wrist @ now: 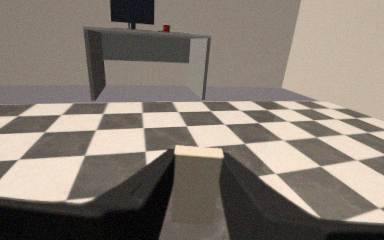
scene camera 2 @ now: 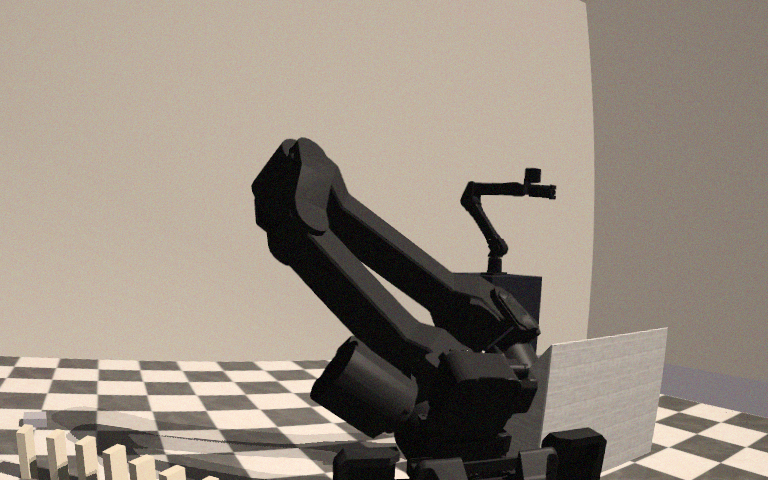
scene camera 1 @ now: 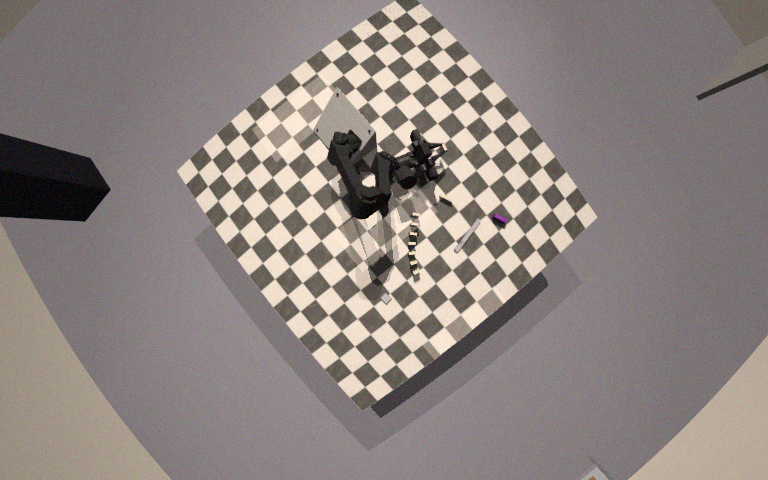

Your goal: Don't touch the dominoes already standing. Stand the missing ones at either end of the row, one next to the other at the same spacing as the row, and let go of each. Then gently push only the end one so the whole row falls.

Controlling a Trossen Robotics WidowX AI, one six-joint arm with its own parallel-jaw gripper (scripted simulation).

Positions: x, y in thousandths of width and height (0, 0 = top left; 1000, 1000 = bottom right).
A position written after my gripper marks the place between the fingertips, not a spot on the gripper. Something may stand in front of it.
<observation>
My gripper (scene camera 1: 580, 307) holds a cream domino (wrist: 514, 710).
My gripper is seen too in the wrist view (wrist: 514, 656).
</observation>
